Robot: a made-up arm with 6 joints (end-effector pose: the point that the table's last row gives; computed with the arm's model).
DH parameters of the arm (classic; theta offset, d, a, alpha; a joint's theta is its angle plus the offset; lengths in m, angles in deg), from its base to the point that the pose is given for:
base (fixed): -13.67 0 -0.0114 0
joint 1: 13.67 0.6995 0.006 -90
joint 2: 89.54 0 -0.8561 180
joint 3: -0.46 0.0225 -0.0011 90
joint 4: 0 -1.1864 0.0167 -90
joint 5: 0 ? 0.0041 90
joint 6: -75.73 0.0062 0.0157 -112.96
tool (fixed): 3.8 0.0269 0 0
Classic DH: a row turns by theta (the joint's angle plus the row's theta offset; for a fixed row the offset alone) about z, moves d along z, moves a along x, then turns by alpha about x.
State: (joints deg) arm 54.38 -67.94 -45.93 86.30 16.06 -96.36
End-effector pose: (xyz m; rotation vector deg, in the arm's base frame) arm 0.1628 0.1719 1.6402 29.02 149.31 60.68
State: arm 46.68 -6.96 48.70 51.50 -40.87 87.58
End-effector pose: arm 0.4201 0.1671 2.6226 30.61 35.42 -50.06
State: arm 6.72 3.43 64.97 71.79 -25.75 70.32
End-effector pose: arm 0.4206 -0.0827 2.6977 53.49 1.80 -77.69
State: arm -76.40 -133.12 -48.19 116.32 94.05 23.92
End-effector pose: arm -0.1126 0.7105 1.3421 -50.23 2.84 -97.94
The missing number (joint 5, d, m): 0.2209
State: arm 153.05 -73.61 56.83 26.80 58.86 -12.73
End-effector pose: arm 1.5651 -0.5530 1.8136 -34.19 27.37 -133.76
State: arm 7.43 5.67 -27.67 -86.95 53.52 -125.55
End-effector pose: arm 0.9378 0.0945 0.7383 -25.70 44.70 -129.22
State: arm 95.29 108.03 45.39 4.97 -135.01 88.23
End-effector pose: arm 0.1321 1.3947 -0.5952 115.63 0.51 107.22
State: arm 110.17 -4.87 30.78 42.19 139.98 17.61
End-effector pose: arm -0.1243 0.8275 2.3823 -5.22 -40.42 173.88
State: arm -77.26 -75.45 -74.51 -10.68 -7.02 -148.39
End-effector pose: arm -0.1579 -0.4095 0.8958 -54.00 35.66 -155.72
